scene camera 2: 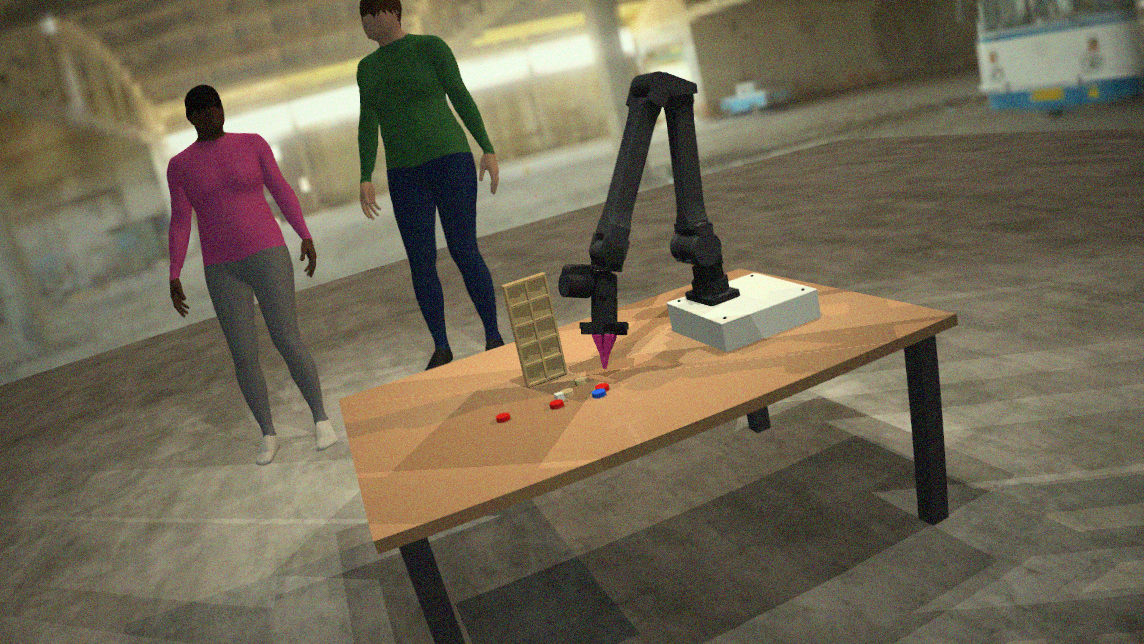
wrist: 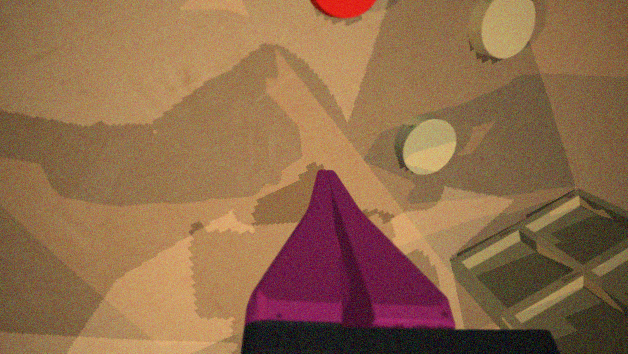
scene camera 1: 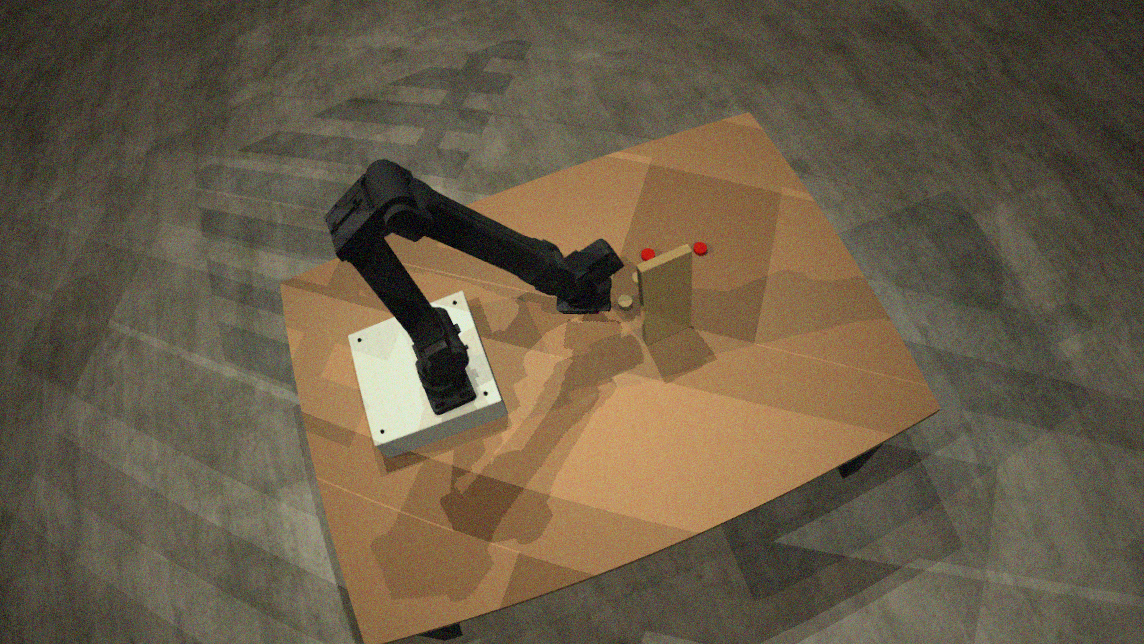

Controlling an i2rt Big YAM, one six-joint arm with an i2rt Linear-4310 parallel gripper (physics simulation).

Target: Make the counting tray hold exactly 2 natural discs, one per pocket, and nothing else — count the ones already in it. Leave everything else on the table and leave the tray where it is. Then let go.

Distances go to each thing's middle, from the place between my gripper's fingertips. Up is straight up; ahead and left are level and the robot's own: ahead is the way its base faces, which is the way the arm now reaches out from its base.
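Labels:
My gripper: 110 mm left of the counting tray point(scene camera 2: 528, 300), 100 mm short of it, 100 mm below it.

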